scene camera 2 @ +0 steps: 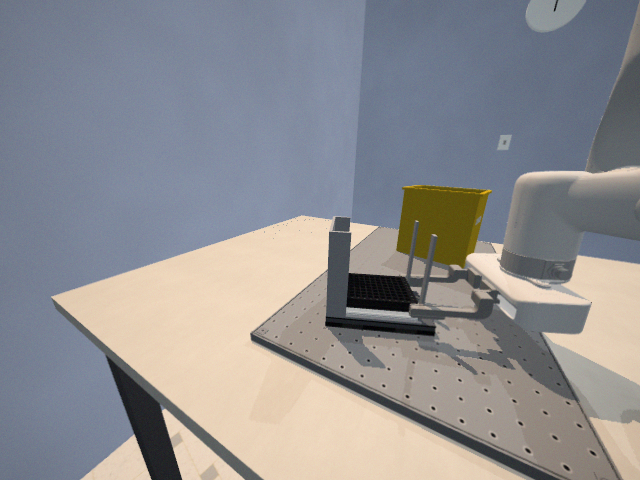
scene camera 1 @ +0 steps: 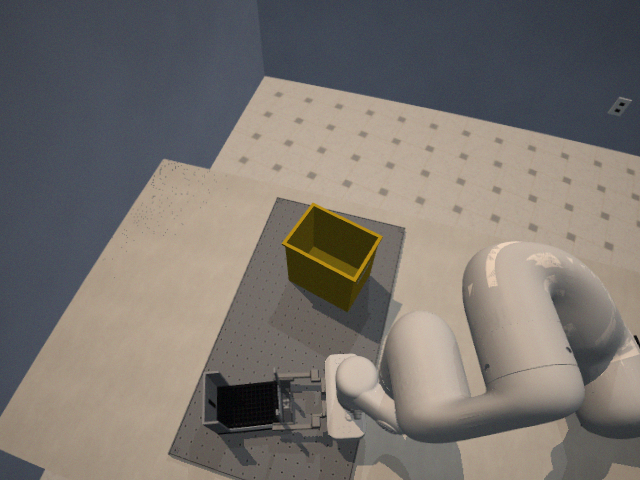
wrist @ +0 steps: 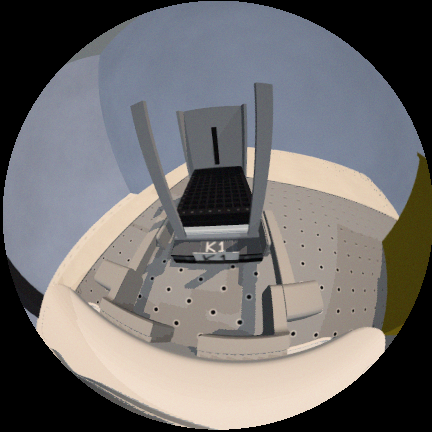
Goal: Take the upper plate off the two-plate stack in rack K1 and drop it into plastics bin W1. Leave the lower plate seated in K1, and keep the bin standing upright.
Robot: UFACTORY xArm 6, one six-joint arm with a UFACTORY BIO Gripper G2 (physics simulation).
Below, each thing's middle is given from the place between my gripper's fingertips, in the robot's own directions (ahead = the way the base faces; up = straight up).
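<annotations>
The yellow bin W1 (scene camera 1: 330, 256) is 50 mm above my hand, 20 mm ahead of it and 330 mm to the right of it. And the black plate (scene camera 1: 246, 405), that's 30 mm to the left of my hand and 40 mm ahead of it.
</annotations>
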